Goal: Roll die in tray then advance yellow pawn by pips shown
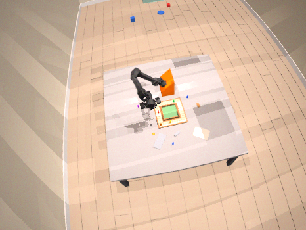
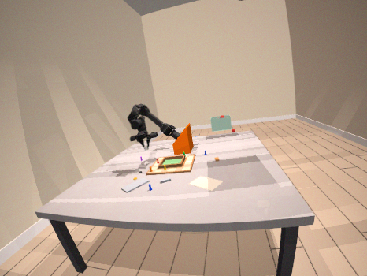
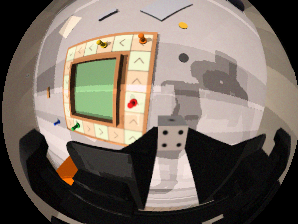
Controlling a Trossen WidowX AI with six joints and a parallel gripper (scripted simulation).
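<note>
My gripper tip is now 160 mm to the right of the yellow pawn, 120 mm short of it and 100 mm above it. The rest, counted from my gripper tip: grey die right at my gripper tip; red pawn 100 mm below, 60 mm to the left, 10 mm behind; purple pawn 120 mm to the right, 120 mm behind, 110 mm below.
</note>
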